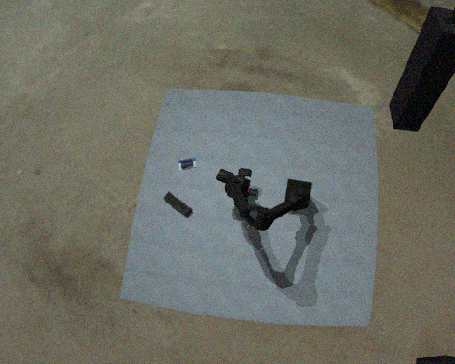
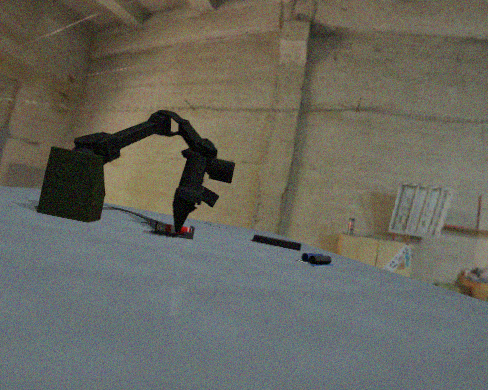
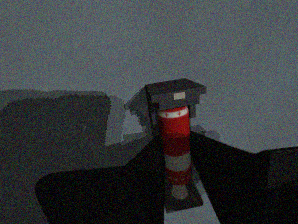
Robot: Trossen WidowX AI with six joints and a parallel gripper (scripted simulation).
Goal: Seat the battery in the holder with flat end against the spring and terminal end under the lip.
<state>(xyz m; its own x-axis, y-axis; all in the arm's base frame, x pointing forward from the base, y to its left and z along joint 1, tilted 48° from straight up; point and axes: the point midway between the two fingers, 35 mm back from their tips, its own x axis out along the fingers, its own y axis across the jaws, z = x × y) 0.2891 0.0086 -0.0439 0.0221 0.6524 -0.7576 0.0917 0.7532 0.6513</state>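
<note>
The battery lies 10 mm above my gripper tip. Also, from my gripper tip: white card 320 mm ahead, 150 mm to the right.
</note>
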